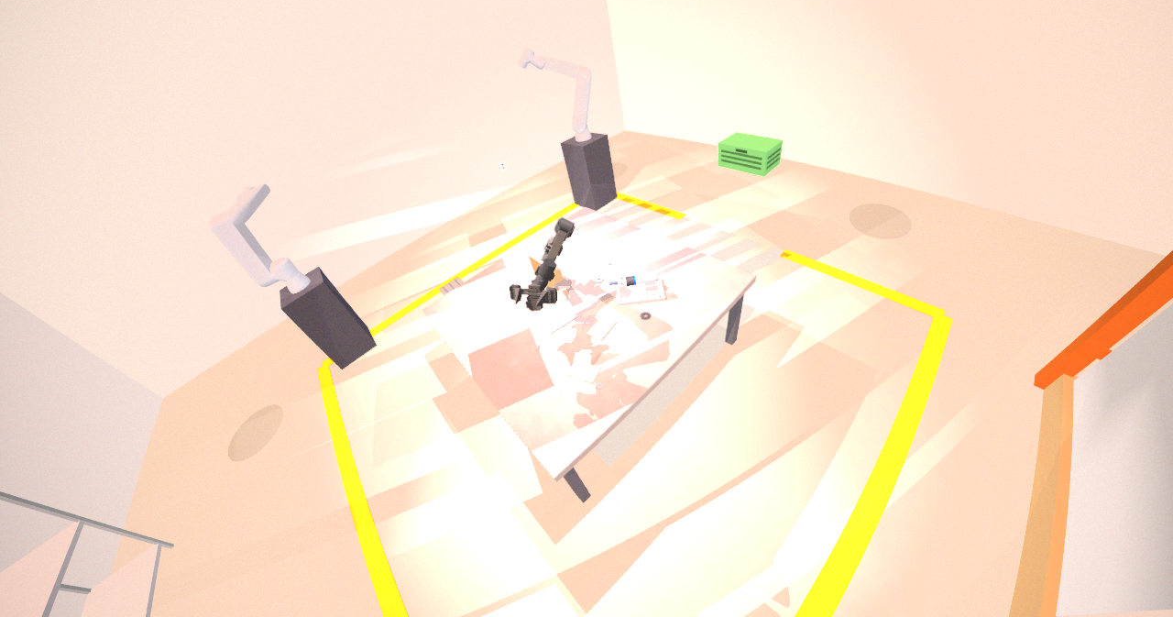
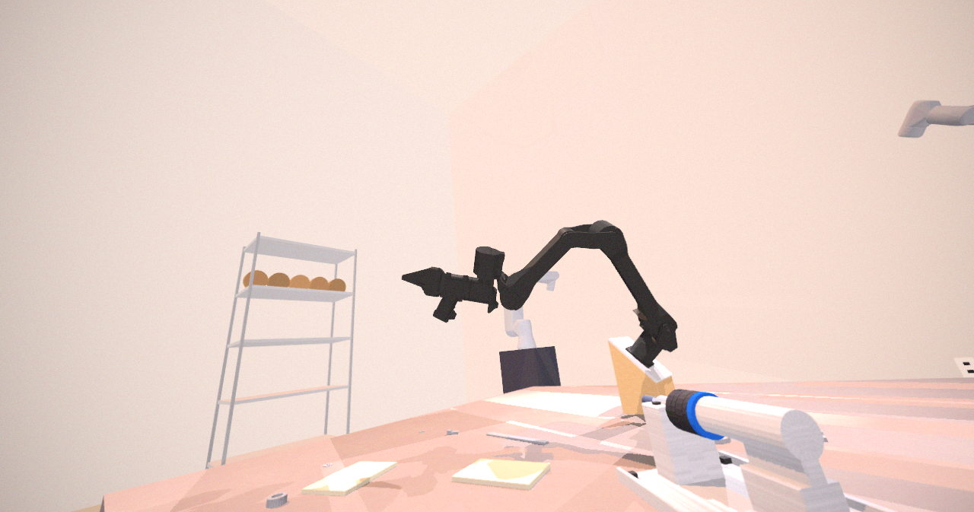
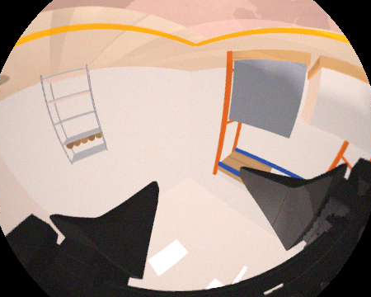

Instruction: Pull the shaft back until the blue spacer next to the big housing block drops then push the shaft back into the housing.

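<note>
My gripper tip is now 520 mm to the right of the grey-blue shaft, 270 mm above it and 10 mm past it. The rest, counted from my gripper tip: black collar: 520 mm to the left, 270 mm below, 10 mm behind; then black sleeve: 530 mm to the left, 270 mm below; then blue spacer: 550 mm to the left, 270 mm below, 20 mm ahead.
</note>
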